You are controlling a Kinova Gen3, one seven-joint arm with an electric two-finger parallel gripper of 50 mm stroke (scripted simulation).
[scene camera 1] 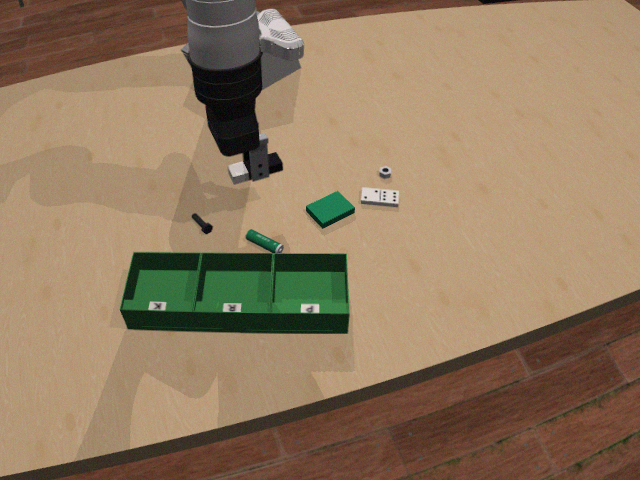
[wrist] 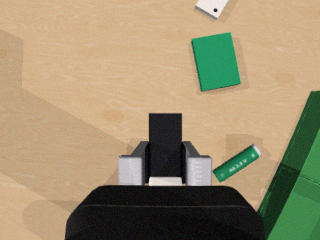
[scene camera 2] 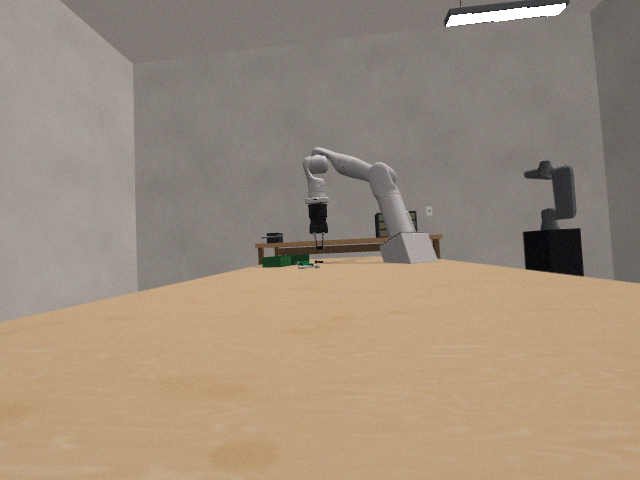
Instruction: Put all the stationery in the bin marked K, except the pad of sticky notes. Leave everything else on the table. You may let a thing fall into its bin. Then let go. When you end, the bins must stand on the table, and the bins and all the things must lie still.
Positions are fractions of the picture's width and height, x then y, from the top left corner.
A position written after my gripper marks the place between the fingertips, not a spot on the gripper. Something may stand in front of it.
In view: my gripper (scene camera 1: 0.40,0.36), a green tray (scene camera 1: 0.48,0.61), a green battery (wrist: 0.79,0.64) and an eraser (wrist: 0.52,0.54).
My gripper also shows in the wrist view (wrist: 0.52,0.65).
